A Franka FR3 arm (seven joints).
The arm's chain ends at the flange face. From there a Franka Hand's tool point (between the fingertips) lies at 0.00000 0.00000 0.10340 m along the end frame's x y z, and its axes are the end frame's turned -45 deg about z.
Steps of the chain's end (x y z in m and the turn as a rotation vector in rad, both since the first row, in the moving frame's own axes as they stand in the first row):
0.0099 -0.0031 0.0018 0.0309 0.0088 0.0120
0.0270 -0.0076 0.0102 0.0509 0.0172 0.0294
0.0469 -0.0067 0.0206 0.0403 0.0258 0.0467
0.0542 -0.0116 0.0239 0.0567 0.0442 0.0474
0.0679 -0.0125 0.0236 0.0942 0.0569 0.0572
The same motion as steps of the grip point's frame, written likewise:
0.0121 0.0032 0.0017 0.0156 0.0281 0.0120
0.0295 0.0113 0.0101 0.0238 0.0482 0.0294
0.0428 0.0275 0.0205 0.0103 0.0467 0.0467
0.0539 0.0294 0.0236 0.0088 0.0713 0.0474
0.0679 0.0368 0.0230 0.0264 0.1068 0.0572

